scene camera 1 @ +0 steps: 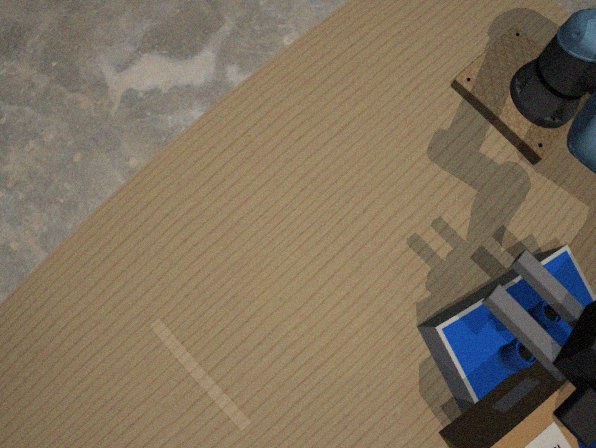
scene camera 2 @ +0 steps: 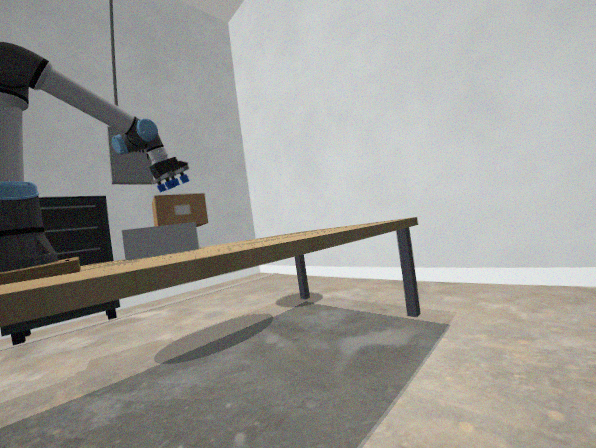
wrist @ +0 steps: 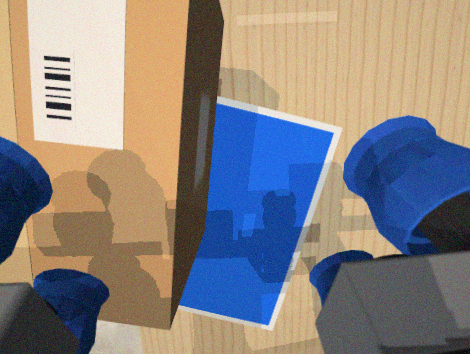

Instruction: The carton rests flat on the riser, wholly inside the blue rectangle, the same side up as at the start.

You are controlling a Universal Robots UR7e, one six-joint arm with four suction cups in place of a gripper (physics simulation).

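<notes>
The orange-brown carton appears to sit on the grey riser, with a white barcode label on its upper face. In scene camera 2 it reaches past the riser's right end. The blue rectangle has a white border; the carton hides part of it in the wrist view and is not wholly inside it. My gripper, with four blue suction cups, is open, tilted and above the carton, a gap visible in scene camera 2.
The wooden table carries a pale strip beyond the riser. The arm's mounting plate lies at the upper right in scene camera 1. A dark drawer cabinet stands behind the table.
</notes>
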